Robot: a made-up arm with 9 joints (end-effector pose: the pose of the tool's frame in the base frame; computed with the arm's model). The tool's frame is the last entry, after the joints. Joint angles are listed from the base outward.
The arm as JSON. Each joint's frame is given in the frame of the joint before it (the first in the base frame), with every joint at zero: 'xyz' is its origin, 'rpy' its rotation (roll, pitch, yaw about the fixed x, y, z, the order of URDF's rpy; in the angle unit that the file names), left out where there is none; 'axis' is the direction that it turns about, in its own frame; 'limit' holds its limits. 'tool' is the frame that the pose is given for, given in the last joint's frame.
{
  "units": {
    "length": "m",
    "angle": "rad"
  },
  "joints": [
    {
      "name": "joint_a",
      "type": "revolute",
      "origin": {
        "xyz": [
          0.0,
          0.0,
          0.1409
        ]
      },
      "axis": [
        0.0,
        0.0,
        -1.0
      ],
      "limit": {
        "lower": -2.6,
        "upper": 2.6
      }
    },
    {
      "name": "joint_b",
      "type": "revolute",
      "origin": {
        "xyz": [
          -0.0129,
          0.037,
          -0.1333
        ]
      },
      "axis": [
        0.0,
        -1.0,
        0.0
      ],
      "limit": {
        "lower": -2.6,
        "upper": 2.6
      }
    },
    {
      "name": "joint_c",
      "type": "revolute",
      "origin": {
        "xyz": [
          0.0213,
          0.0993,
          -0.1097
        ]
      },
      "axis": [
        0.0,
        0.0,
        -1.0
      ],
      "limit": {
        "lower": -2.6,
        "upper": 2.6
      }
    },
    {
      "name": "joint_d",
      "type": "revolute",
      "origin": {
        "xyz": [
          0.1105,
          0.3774,
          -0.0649
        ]
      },
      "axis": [
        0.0,
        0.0,
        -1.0
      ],
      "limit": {
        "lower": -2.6,
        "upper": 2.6
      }
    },
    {
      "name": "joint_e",
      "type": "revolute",
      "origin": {
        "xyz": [
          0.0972,
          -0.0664,
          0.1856
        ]
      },
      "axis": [
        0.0,
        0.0,
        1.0
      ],
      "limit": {
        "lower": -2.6,
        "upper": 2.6
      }
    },
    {
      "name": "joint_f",
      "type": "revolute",
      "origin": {
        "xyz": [
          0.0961,
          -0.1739,
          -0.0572
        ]
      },
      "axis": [
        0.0,
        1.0,
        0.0
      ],
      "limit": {
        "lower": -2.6,
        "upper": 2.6
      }
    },
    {
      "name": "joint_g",
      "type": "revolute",
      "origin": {
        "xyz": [
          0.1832,
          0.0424,
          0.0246
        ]
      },
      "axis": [
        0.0,
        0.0,
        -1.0
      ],
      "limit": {
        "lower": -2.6,
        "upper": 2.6
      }
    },
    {
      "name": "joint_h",
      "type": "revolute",
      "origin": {
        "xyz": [
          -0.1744,
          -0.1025,
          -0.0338
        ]
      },
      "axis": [
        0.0,
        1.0,
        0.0
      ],
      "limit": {
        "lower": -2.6,
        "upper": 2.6
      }
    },
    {
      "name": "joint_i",
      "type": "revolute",
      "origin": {
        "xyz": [
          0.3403,
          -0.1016,
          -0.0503
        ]
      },
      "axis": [
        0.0,
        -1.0,
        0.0
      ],
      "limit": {
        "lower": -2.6,
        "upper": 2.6
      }
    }
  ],
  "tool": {
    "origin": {
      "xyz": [
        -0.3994,
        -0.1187,
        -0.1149
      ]
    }
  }
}
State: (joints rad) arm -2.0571 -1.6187 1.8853 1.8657 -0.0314 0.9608 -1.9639 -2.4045 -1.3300
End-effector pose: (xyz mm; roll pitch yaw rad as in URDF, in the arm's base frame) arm -201.6 -902.3 -249.8 -1.5968 -0.8108 2.0801
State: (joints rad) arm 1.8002 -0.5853 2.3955 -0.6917 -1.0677 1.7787 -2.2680 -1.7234 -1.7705
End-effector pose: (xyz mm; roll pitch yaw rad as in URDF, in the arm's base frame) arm 128.0 628.1 -634.1 1.1717 -0.4363 -2.7655
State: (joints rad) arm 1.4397 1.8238 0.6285 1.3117 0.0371 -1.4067 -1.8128 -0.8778 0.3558
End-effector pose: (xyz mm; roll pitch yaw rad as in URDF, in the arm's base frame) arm -93.1 419.4 22.1 3.0554 -0.6103 0.4113
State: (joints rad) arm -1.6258 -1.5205 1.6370 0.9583 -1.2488 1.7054 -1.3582 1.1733 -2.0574
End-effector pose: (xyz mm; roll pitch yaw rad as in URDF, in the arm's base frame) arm 264.7 -550.9 -405.1 2.7991 0.5582 2.9303
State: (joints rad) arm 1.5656 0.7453 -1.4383 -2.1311 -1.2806 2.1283 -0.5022 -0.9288 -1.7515
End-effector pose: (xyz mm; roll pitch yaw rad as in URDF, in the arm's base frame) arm 1002.7 11.5 -472.8 -2.8737 -0.1649 -2.7714
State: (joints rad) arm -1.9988 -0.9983 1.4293 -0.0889 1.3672 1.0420 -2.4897 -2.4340 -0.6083
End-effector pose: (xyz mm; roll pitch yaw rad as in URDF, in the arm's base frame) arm 66.8 -118.4 -830.3 2.4121 0.6684 1.8352
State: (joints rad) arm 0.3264 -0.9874 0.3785 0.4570 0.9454 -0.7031 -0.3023 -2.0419 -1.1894
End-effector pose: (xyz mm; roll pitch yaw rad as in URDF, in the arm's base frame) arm -59.0 -235.9 -396.1 0.2071 -0.5997 -0.0893
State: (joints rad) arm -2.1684 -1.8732 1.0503 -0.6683 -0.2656 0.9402 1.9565 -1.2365 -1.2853
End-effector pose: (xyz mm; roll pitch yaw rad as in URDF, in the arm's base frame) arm -74.9 -355.2 -885.1 3.1105 -0.7073 1.2991
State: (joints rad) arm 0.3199 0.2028 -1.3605 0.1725 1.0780 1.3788 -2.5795 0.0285 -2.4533
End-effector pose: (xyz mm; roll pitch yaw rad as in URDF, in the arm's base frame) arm -556.9 641.6 -144.0 1.0089 0.6830 -0.4418
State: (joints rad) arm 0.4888 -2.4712 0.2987 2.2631 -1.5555 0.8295 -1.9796 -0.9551 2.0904
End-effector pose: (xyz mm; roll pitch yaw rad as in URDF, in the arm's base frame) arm 639.6 409.0 375.0 -1.3071 0.1752 1.7185
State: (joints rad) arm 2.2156 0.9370 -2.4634 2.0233 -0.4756 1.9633 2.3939 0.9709 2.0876
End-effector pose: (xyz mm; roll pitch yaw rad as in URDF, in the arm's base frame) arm 445.7 452.7 -492.5 -2.0578 -0.8207 -2.7241
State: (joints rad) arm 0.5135 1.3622 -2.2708 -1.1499 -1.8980 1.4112 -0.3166 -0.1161 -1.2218
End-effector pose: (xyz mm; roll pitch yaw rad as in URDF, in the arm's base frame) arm 341.2 264.2 12.3 -2.0064 0.2956 -1.5175
